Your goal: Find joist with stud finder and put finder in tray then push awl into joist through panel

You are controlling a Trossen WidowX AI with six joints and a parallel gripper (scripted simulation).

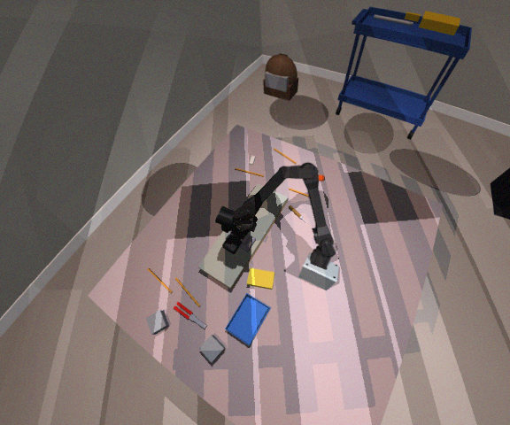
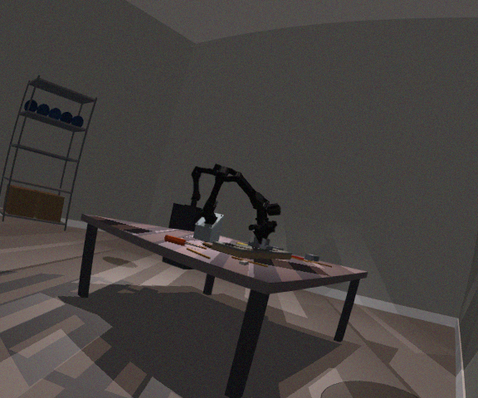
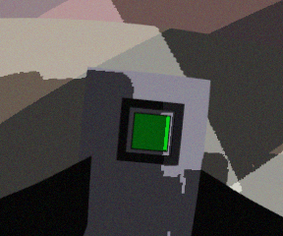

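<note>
My gripper tip is now 300 mm to the right of the blue tray, 170 mm past it and 50 mm above it. From my gripper tip the other things lie so: yellow block 160 mm behind, 130 mm to the left, 50 mm below; then awl 230 mm to the right, 220 mm behind, 60 mm below; then stud finder 20 mm above, 10 mm ahead.
</note>
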